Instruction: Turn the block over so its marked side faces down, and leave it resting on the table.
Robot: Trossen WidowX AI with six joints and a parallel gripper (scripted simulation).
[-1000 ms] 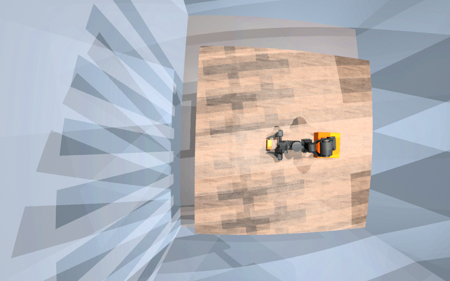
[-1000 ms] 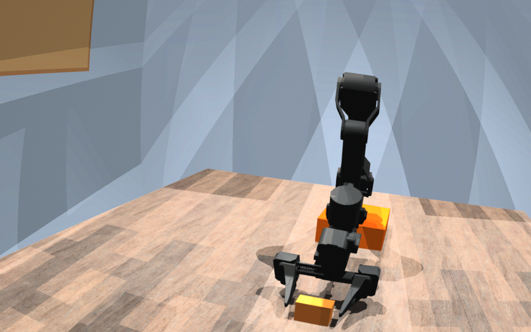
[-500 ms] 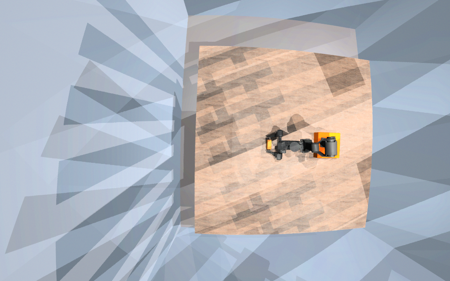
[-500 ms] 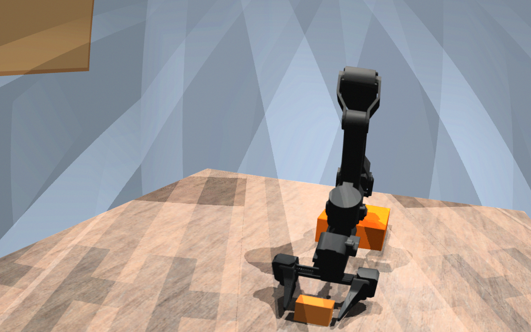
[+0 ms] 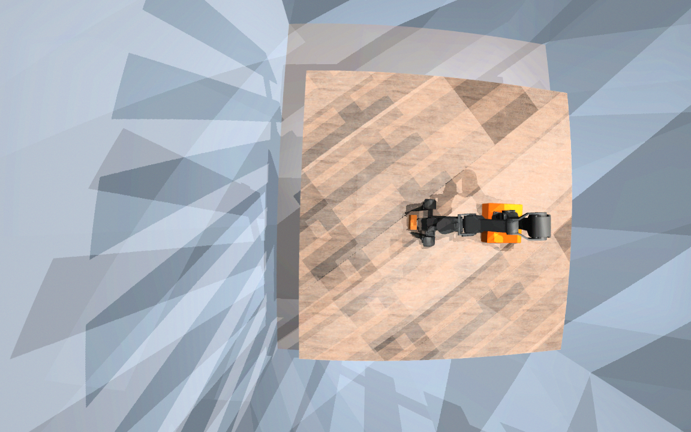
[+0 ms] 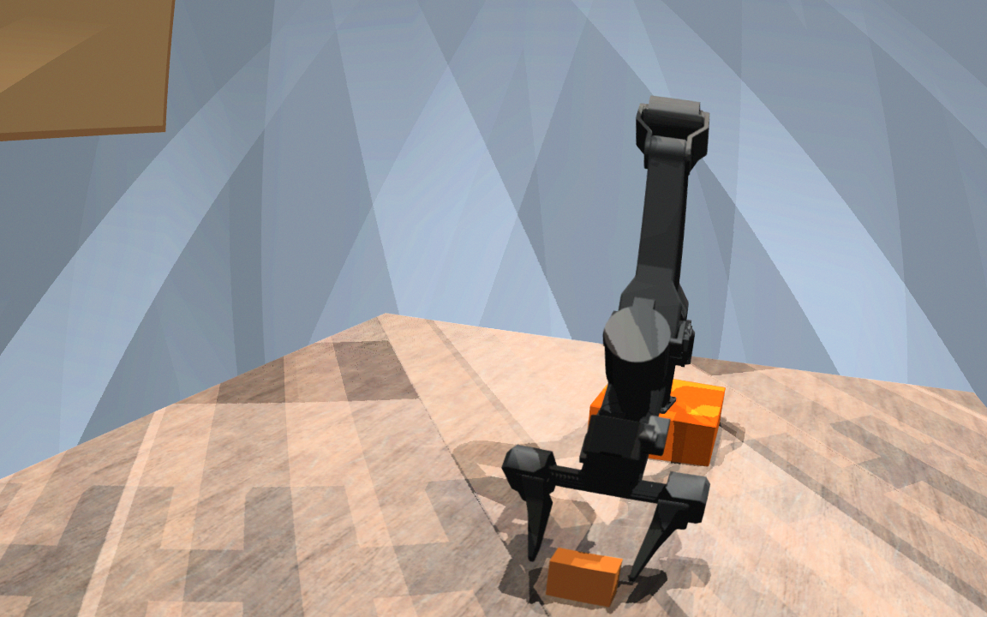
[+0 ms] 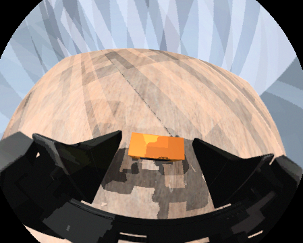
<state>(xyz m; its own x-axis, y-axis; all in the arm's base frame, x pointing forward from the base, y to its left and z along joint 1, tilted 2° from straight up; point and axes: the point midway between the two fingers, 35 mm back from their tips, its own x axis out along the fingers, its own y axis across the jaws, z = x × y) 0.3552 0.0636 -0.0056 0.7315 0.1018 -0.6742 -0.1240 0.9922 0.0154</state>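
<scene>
Right now the block is 2 cm behind my gripper tip and 1 cm below it.
</scene>
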